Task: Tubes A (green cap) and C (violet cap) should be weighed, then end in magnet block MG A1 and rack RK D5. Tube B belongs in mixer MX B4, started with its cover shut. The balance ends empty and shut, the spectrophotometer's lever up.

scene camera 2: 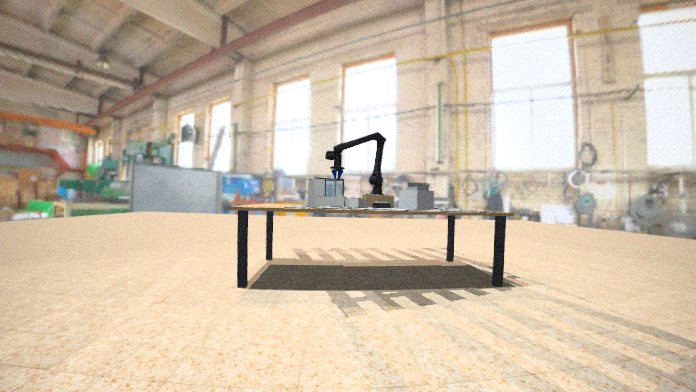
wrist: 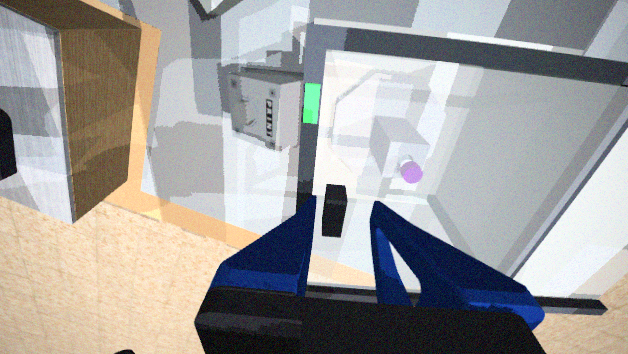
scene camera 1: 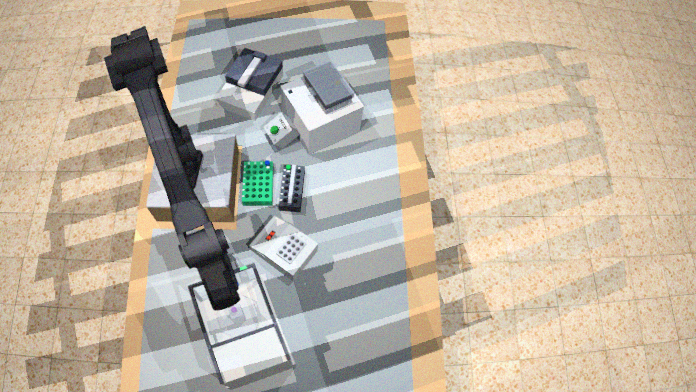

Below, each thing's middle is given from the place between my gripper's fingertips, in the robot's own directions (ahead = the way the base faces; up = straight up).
Scene:
Now: hand 4 cm short of the balance [scene camera 1: 264, 352], 8 cm to the left of it and 10 cm above it.

